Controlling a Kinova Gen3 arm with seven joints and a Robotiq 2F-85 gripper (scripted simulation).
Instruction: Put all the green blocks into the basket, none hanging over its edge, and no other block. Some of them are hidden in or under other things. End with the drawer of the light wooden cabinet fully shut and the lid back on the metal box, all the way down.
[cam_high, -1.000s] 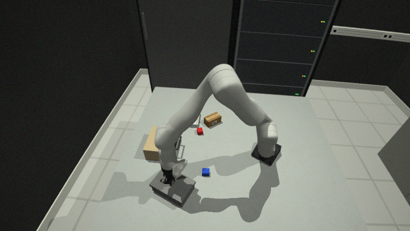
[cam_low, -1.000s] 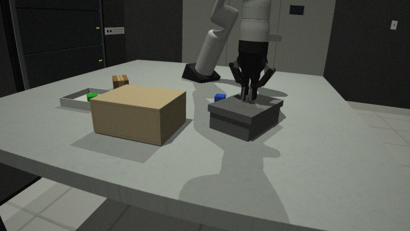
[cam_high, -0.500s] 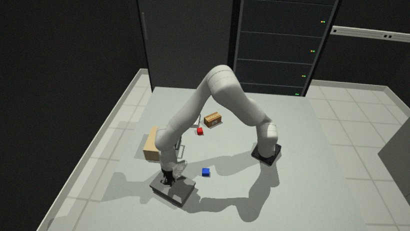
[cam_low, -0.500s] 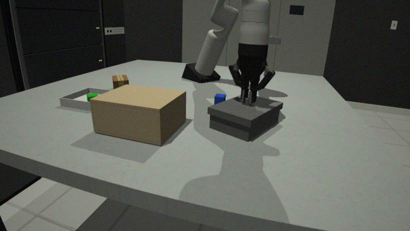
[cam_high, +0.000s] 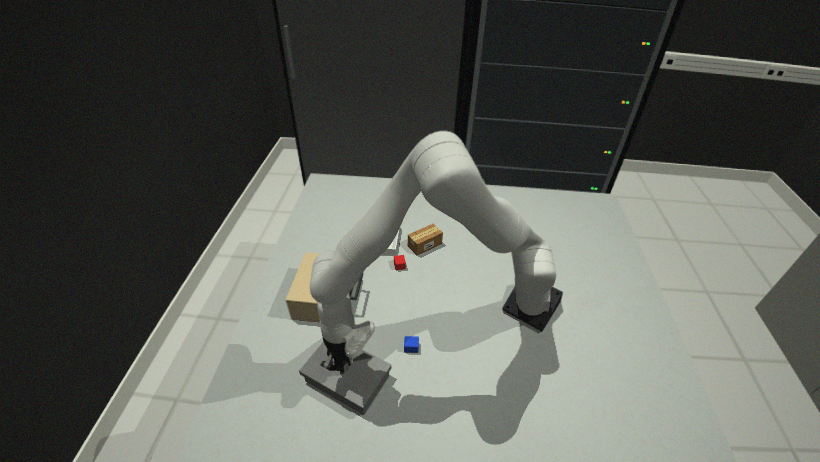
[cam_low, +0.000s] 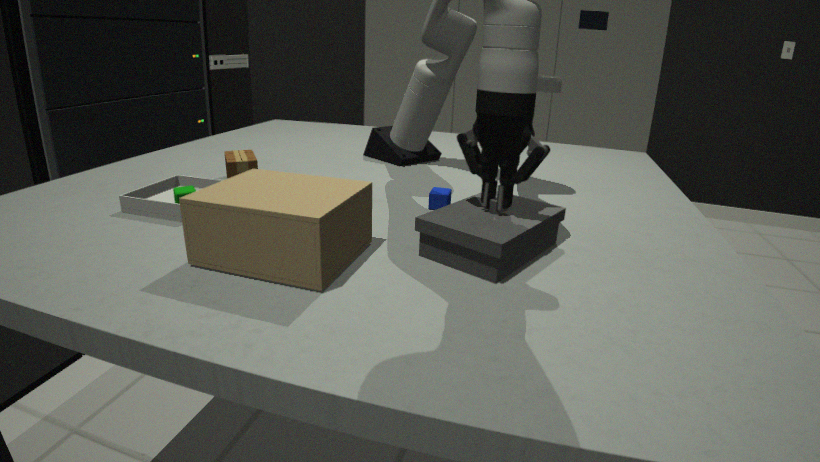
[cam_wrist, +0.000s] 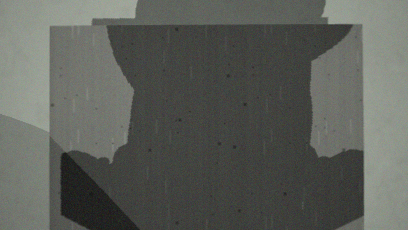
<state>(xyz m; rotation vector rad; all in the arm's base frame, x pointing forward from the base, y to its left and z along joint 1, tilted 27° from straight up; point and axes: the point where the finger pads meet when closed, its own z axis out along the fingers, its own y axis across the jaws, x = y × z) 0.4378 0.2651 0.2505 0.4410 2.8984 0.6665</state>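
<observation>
Now: the lid 30 mm below my hand. Round my hand: light wooden cabinet: 240 mm to the right, 150 mm ahead, 40 mm below; then cabinet drawer: 240 mm to the right, 140 mm ahead, 40 mm below; then red block: 430 mm to the right, 60 mm below, 30 mm behind.
</observation>
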